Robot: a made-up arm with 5 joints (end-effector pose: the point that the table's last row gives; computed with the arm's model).
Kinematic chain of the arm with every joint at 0, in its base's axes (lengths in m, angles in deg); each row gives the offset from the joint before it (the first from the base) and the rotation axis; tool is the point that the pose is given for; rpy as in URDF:
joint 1: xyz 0 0 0.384 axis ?
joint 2: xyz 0 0 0 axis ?
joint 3: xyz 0.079 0 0.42 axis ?
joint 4: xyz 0.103 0 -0.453 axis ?
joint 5: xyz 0.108 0 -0.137 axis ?
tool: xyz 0 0 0 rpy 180 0 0
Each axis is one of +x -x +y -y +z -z.
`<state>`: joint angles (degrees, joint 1 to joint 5).
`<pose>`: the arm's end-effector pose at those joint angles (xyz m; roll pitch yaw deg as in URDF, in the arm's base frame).
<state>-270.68 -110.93 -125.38 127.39 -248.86</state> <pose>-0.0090 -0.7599 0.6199 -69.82 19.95 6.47</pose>
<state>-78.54 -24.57 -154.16 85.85 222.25</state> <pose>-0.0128 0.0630 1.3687 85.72 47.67 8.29</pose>
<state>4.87 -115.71 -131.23 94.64 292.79</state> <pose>-0.8985 -0.0766 0.5271 25.83 -10.37 115.28</pose>
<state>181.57 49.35 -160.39 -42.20 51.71</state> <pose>-0.7209 -0.0198 1.0274 -21.59 -16.20 56.39</pose>
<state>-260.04 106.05 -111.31 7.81 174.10</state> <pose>-0.1086 0.6182 -0.3914 179.74 -2.54 -74.13</pose>
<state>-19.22 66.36 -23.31 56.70 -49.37</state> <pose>0.0275 -0.0096 -0.0045 -77.24 39.92 79.05</pose>
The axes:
joint 1: +z
joint 2: +y
joint 3: +y
joint 4: +y
joint 5: -z

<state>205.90 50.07 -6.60 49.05 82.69</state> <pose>0.0052 0.0025 0.0915 87.46 7.30 115.58</pose>
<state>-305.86 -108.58 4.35 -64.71 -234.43</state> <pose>-0.0523 -0.0723 0.6914 -9.03 6.41 -0.80</pose>
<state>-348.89 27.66 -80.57 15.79 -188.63</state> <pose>0.8411 0.1652 0.4842 -173.52 36.63 -158.11</pose>
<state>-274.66 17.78 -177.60 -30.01 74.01</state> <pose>0.0108 0.1328 1.3371 9.46 2.70 -20.43</pose>
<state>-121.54 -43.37 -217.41 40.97 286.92</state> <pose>0.4526 0.7375 0.7506 -38.57 10.74 -18.39</pose>
